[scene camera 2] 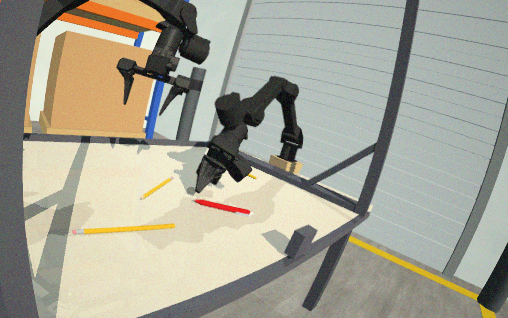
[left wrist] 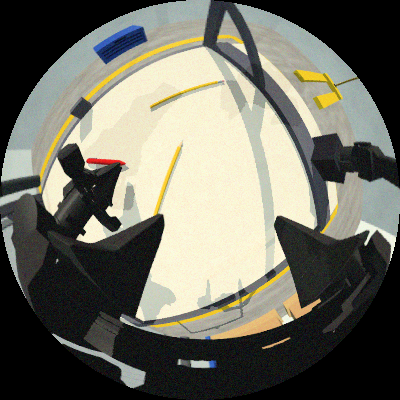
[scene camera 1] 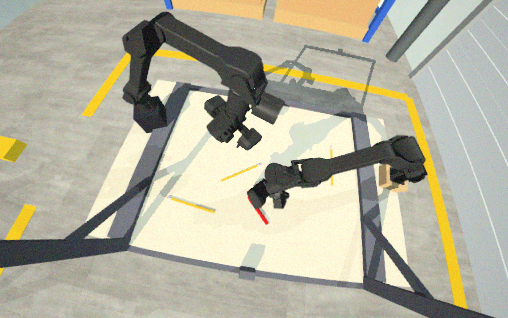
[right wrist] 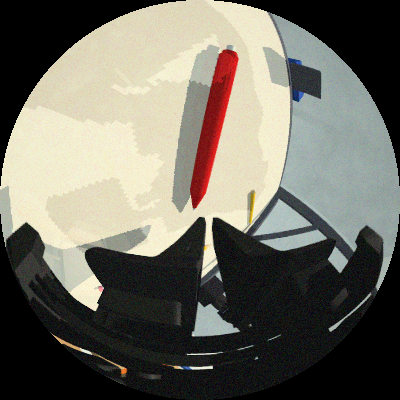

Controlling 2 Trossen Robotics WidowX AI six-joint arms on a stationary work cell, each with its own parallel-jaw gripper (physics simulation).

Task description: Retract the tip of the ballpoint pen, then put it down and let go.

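Frame: origin at the left arm's base, x left, y back, z up, level; metres.
Seen in the pictures: left gripper, fingertip midpoint: (scene camera 2: pixel 141 110) (left wrist: pixel 222 220); right gripper, fingertip midpoint: (scene camera 2: pixel 197 191) (left wrist: pixel 119 164) (right wrist: pixel 207 222); left arm's base, link origin: (left wrist: pixel 341 157) (scene camera 1: pixel 146 106); right arm's base, link origin: (scene camera 2: pixel 287 159) (scene camera 1: pixel 396 176).
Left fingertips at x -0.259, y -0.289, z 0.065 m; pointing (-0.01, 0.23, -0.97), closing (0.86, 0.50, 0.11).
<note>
Offsets run from my left fingertips to a thing's middle. Level surfaces: height alone.
The red ballpoint pen @[dx -0.232, dy -0.050, dz -0.166 m] (scene camera 1: pixel 260 212) (scene camera 2: pixel 222 206) (left wrist: pixel 106 161) (right wrist: pixel 215 125) lies flat on the cream table top @[dz -0.172 m] (scene camera 1: pixel 300 250). In the right wrist view its pointed end faces my fingers and its small silver button is at the far end; no separate writing point can be made out at the red cone. My right gripper (scene camera 2: pixel 199 189) (right wrist: pixel 207 222) is shut with a thin empty gap between the fingertips. It hangs just above the table near the pen's pointed end, apart from the pen. My left gripper (scene camera 2: pixel 143 108) (left wrist: pixel 222 220) is wide open and empty, high above the table.
Yellow pencils @[dx -0.148, dy +0.186, dz -0.168 m] (scene camera 1: pixel 192 204) (scene camera 2: pixel 125 228) (left wrist: pixel 185 93) lie on the table, one of them @[dx -0.072, dy -0.022, dz -0.168 m] (scene camera 1: pixel 241 172) (scene camera 2: pixel 157 188) left of the right gripper in scene camera 1. Another pencil (scene camera 1: pixel 331 165) lies under the right arm. A dark block @[dx -0.415, dy +0.040, dz -0.140 m] (scene camera 1: pixel 247 272) (scene camera 2: pixel 301 242) sits at the table's edge.
</note>
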